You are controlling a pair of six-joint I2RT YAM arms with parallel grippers.
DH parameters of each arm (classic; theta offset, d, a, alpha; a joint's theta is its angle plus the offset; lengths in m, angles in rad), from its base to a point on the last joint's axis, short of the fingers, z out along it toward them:
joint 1: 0 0.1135 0.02 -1.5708
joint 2: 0 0 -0.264 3.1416
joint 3: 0.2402 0 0.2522 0
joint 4: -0.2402 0 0.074 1.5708
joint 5: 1.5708 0 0 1.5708
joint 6: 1.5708 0.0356 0 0
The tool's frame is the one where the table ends.
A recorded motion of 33 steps. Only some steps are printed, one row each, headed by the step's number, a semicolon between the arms.
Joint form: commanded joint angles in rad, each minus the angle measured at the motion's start. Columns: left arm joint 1, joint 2, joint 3, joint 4, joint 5, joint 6; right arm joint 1, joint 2, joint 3, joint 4, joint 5, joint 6.
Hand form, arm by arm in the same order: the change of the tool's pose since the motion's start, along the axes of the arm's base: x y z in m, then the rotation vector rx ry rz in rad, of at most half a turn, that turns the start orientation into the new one. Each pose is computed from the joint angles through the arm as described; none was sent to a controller.
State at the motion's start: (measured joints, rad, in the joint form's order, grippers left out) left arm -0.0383 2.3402 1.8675 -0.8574 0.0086 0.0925; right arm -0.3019 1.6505 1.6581 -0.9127 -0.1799 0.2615
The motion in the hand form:
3: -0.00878 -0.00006 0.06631 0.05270 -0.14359 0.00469; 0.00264 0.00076 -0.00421 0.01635 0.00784 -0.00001
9: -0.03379 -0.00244 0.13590 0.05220 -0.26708 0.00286; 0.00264 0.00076 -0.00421 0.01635 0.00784 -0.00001
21: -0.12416 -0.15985 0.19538 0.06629 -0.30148 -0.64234; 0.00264 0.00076 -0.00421 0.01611 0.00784 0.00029
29: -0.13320 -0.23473 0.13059 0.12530 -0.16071 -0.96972; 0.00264 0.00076 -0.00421 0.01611 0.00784 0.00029
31: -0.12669 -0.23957 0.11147 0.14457 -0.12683 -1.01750; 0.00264 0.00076 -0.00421 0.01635 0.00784 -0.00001
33: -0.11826 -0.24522 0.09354 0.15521 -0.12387 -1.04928; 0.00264 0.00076 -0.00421 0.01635 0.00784 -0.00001
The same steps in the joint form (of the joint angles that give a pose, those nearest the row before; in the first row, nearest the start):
3: -0.0053 -0.1454 0.0030 -0.0068 -0.0587 0.0084; 0.0034 0.0092 -0.0045 0.0034 -0.0084 0.0111
9: -0.0137 -0.3097 0.0031 -0.0481 -0.0656 0.0080; 0.0034 0.0092 -0.0045 0.0034 -0.0084 0.0111
21: -0.4360 -0.4814 0.0019 -0.2071 -0.0511 0.2453; 0.0034 0.0092 -0.0045 0.0034 -0.0084 0.0107
29: -0.6031 -0.3151 0.0015 -0.2022 -0.0511 0.4009; 0.0034 0.0092 -0.0045 0.0034 -0.0084 0.0107
31: -0.6031 -0.2674 0.0015 -0.1911 -0.0515 0.4475; 0.0034 0.0092 -0.0045 0.0034 -0.0084 0.0111
33: -0.6020 -0.2213 0.0015 -0.1503 -0.0519 0.4814; 0.0034 0.0092 -0.0045 0.0034 -0.0084 0.0111

